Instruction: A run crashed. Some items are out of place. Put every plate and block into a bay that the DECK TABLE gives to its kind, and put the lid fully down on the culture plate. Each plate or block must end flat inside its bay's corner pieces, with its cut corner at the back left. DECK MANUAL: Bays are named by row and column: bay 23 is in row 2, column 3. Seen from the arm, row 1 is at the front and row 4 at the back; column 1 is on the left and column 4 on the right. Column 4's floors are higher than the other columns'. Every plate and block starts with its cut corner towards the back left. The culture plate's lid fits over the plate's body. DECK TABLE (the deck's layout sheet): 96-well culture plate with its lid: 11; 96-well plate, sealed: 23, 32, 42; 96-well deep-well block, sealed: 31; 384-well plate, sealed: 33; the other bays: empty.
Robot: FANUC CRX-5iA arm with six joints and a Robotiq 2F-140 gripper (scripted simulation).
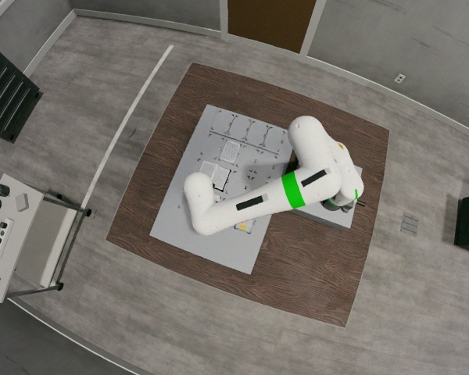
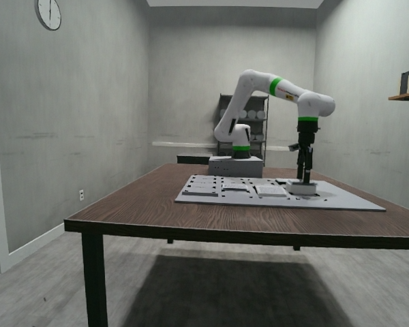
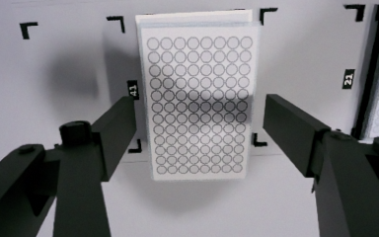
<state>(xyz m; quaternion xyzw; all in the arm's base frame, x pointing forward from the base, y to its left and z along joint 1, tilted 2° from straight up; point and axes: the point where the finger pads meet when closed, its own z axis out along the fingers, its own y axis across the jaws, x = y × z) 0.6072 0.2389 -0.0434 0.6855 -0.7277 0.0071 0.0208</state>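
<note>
Now: the deep-well block 60 mm below my hand and 10 mm to the right of it.
</note>
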